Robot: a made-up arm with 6 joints.
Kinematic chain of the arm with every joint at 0, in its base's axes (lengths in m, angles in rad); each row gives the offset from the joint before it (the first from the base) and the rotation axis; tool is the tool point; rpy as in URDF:
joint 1: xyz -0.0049 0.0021 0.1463 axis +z
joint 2: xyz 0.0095 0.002 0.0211 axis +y
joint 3: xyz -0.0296 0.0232 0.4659 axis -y
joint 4: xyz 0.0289 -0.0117 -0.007 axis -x
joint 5: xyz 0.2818 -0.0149 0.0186 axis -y
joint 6: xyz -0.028 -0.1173 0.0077 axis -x
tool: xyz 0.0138 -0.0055 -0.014 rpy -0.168 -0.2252 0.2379
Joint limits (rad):
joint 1: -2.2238..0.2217
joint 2: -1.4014..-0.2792
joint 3: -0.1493..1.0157
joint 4: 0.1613..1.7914
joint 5: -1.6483..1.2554
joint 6: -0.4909..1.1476
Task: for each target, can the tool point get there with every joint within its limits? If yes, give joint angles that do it. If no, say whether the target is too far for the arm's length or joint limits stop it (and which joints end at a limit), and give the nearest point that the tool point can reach.
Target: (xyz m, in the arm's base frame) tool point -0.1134 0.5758 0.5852
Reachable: yes | joints -1.2892 -1.2529 0.3251 1.6522 -0.6158 0.9332
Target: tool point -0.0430 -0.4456 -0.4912
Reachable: no: joint limits stop it (at a limit: joint 1, joint 2, joint 3, joint 4, joint 6) | nearest point -0.3532 -0.2099 0.5076 | short by 1.072 m
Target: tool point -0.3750 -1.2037 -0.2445
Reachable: no: too far | nearest point -0.6702 -0.2750 0.3748 | short by 1.155 m
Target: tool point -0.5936 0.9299 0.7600
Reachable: no: too far | nearest point -0.3839 0.5993 0.5507 | short by 0.444 m
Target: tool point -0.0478 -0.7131 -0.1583
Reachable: no: joint limits stop it (at a limit: joint 1, joint 2, joint 3, joint 4, joint 6) | nearest point -0.3519 -0.2098 0.5081 | short by 0.889 m
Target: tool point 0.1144 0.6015 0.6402
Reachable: yes | joints -1.7039 -0.9828 0.9138 1.5887 -0.7319 -0.1879
